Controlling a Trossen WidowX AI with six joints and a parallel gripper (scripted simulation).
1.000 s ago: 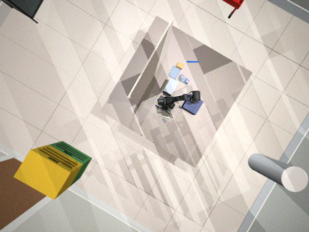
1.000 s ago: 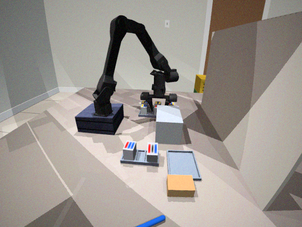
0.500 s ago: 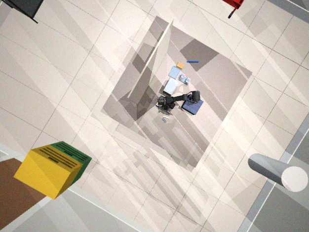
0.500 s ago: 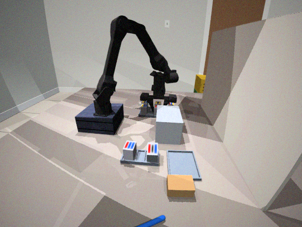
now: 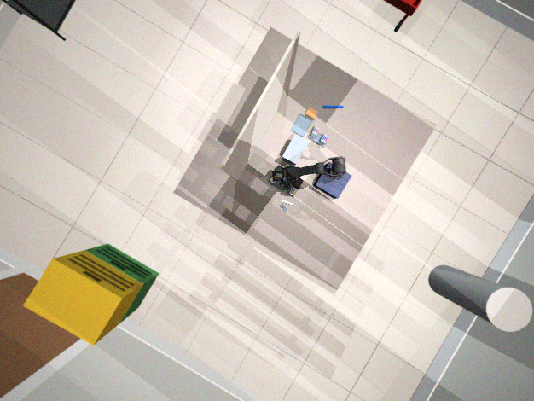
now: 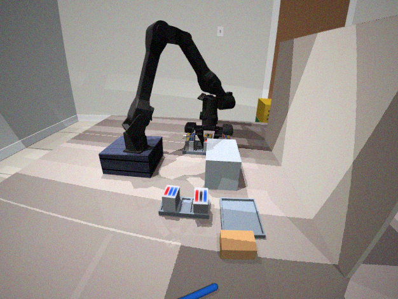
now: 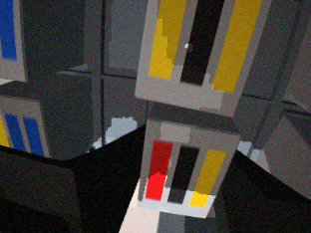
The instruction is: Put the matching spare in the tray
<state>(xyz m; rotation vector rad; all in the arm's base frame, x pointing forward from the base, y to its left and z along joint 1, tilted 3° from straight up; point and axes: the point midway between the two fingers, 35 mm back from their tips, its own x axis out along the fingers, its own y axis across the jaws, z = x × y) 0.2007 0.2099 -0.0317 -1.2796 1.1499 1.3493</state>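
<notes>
Now: the grey tray 340 mm to the right of my gripper tip, 160 mm ahead of it and 10 mm below it. Round my gripper tip: beige wall panel (320 mm ahead, 210 mm above, 120 mm to the right); rack (350 mm to the right, 10 mm below, 10 mm ahead); blue pen (570 mm to the right, 80 mm ahead, 10 mm below).
</notes>
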